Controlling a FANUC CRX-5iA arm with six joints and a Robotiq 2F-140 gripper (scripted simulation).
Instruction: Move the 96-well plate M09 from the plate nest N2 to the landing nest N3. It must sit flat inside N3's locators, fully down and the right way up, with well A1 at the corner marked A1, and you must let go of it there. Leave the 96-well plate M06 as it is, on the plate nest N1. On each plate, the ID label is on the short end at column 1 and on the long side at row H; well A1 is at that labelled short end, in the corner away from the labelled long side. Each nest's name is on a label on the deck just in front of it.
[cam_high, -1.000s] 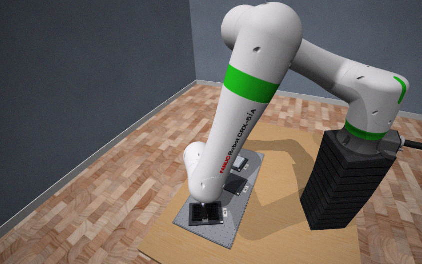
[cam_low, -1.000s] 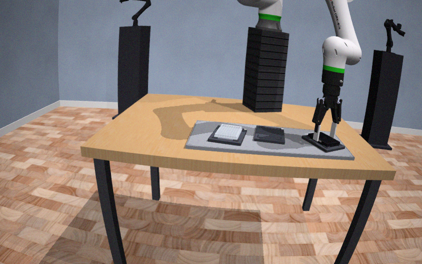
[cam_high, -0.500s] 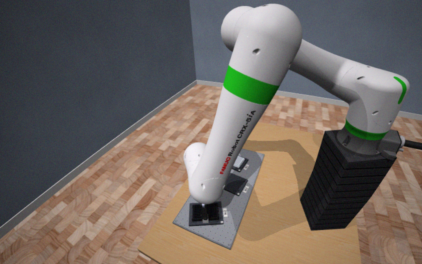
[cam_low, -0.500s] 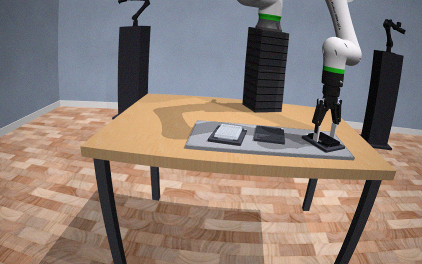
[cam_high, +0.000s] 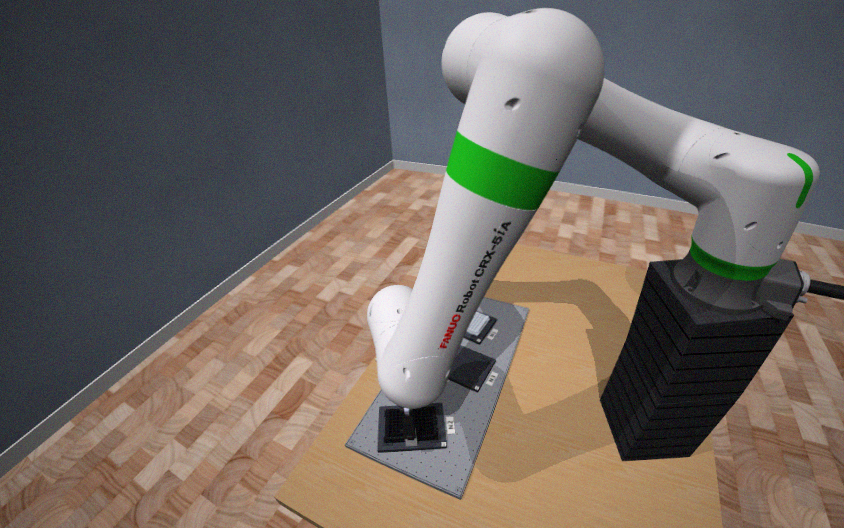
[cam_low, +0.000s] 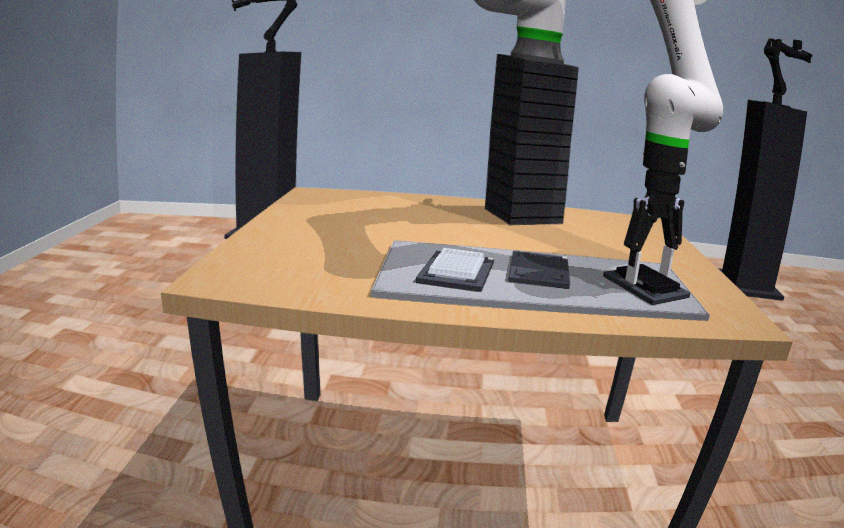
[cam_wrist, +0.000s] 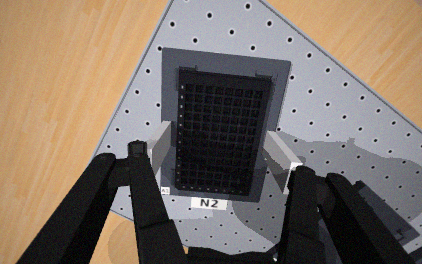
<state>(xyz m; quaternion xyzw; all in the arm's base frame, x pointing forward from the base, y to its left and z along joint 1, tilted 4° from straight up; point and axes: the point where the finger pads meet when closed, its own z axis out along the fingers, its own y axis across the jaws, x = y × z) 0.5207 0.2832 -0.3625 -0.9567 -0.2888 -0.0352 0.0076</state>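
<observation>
The black 96-well plate M09 is 20 mm below my hand. The rest, counted from my hand: N2 label: 80 mm behind, 50 mm to the right, 40 mm below; then plate nest N2: 30 mm below; then landing nest N3: 230 mm to the right, 30 mm below, 20 mm behind.
</observation>
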